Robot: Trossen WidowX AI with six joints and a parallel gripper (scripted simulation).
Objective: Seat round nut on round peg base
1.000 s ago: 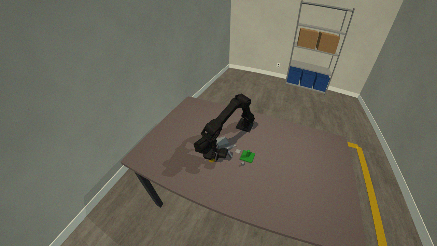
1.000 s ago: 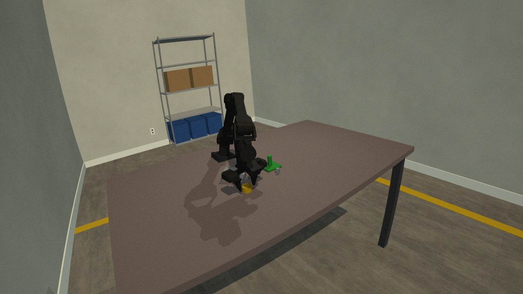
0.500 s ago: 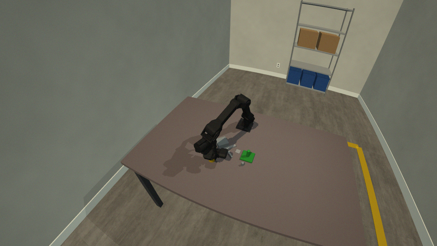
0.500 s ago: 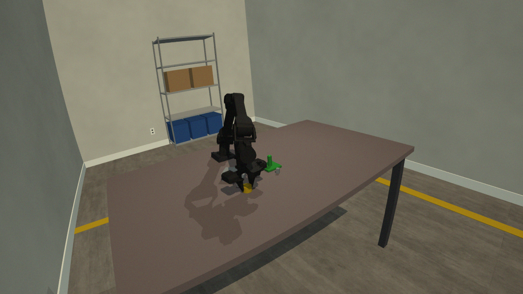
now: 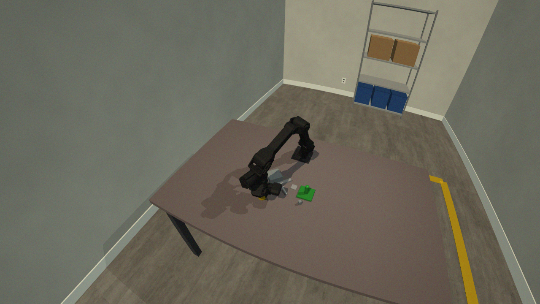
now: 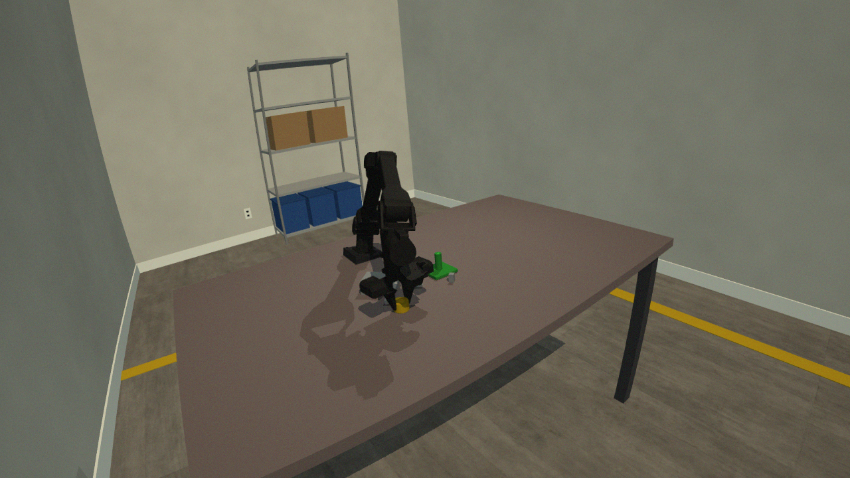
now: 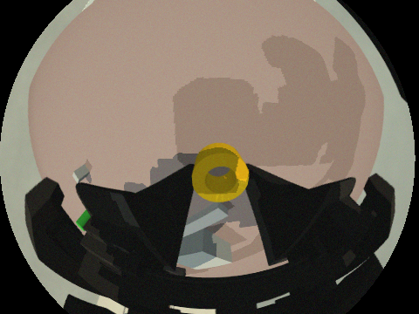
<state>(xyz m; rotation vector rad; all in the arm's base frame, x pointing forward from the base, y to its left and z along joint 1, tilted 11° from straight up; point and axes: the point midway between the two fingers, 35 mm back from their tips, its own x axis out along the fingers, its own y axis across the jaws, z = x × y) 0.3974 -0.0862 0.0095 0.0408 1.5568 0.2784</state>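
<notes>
Right now the small grey cube is 19 cm to the left of my hand, 4 cm behind it and 3 cm below it. Round my hand: grey bar (11 cm behind, 4 cm to the left, 4 cm below); then bolt (9 cm behind, 8 cm to the left, 4 cm below); then grey block (14 cm behind, 3 cm below).
</notes>
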